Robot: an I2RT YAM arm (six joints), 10 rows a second.
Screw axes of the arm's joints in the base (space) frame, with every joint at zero. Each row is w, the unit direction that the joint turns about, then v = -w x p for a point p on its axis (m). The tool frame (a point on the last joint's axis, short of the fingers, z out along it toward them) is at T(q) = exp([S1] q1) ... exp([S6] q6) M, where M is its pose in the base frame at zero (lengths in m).
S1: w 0 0 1 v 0.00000 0.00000 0.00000
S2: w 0 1 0 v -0.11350 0.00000 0.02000
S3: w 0 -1 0 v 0.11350 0.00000 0.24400
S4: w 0 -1 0 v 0.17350 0.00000 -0.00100
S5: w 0 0 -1 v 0.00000 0.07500 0.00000
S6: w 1 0 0 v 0.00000 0.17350 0.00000
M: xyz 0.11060 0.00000 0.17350 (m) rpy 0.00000 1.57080 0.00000 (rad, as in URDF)
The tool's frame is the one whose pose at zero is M.
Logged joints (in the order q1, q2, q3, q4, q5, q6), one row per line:
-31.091 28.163 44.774 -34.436 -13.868 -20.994
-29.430 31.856 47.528 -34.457 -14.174 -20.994
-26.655 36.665 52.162 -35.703 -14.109 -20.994
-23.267 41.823 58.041 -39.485 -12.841 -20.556
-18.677 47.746 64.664 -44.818 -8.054 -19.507
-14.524 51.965 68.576 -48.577 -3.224 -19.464
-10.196 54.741 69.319 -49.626 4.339 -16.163
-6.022 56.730 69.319 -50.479 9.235 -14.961
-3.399 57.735 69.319 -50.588 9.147 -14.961
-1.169 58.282 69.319 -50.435 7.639 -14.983
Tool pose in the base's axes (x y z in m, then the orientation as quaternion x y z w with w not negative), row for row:
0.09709 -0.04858 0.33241 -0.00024 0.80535 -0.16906 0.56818
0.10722 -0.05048 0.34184 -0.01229 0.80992 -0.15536 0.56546
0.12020 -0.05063 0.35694 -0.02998 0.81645 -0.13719 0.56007
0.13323 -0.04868 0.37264 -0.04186 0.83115 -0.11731 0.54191
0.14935 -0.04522 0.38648 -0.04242 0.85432 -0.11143 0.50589
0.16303 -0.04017 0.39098 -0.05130 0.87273 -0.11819 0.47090
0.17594 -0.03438 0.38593 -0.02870 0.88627 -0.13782 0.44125
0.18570 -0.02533 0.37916 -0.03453 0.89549 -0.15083 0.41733
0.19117 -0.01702 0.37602 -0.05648 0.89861 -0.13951 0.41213
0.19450 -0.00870 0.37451 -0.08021 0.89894 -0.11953 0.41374
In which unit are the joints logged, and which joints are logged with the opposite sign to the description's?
The joints are logged in degrees. Opposite sign: none.
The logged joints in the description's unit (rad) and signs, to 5 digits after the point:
-0.54264 0.49154 0.78145 -0.60102 -0.24204 -0.36641
-0.51365 0.55599 0.82952 -0.60139 -0.24738 -0.36641
-0.46522 0.63992 0.91040 -0.62313 -0.24625 -0.36641
-0.40609 0.72995 1.01301 -0.68914 -0.22412 -0.35877
-0.32598 0.83332 1.12860 -0.78222 -0.14057 -0.34046
-0.25349 0.90696 1.19688 -0.84783 -0.05627 -0.33971
-0.17795 0.95541 1.20984 -0.86614 0.07573 -0.28210
-0.10510 0.99013 1.20984 -0.88102 0.16118 -0.26112
-0.05932 1.00767 1.20984 -0.88293 0.15965 -0.26112
-0.02040 1.01721 1.20984 -0.88026 0.13333 -0.26150

